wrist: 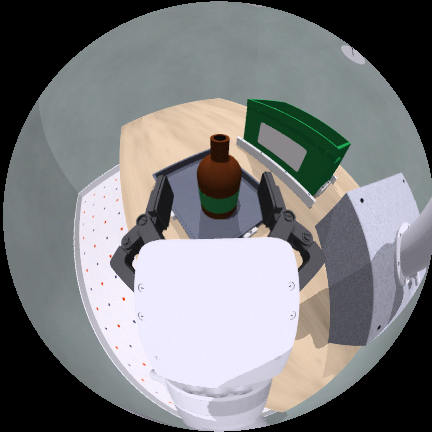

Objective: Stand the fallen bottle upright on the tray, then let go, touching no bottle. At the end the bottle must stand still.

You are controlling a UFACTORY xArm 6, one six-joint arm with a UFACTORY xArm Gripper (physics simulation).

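Places are measured from the arm's base along level axes (x right, y ahead, z up), in millimetres.
Pixels of known places: gripper, between the fingertips: (214, 181).
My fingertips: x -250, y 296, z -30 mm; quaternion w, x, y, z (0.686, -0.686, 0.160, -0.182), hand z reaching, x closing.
Observation:
Behind a point stands the place of what it marks.
The brown bottle (219, 176) @[z -74, x -218, y 341 mm] with a green label band stands upright on the dark grey-blue tray (182, 182) @[z -182, x -248, y 465 mm], its open mouth at the top of the view. My gripper (214, 181) @[z -30, x -250, y 296 mm] is open and empty. Its two black fingers show to the left and right of the bottle in the view, with a gap on each side, and touch no part of it. The bottle stands apart from the gripper, beyond the white gripper housing. The near part of the tray is hidden behind that housing.
A green crate (325, 172) @[z -81, x 3, y 273 mm] with a grey panel stands at the upper right, beside a white rail (275, 171) @[z -176, x -17, y 386 mm]. A grey block-like base (345, 260) @[z -120, x -80, y 113 mm] stands at the right. A white dotted board (107, 250) lies at the left. All are around the wooden table (145, 135) @[z -187, x -298, y 873 mm].

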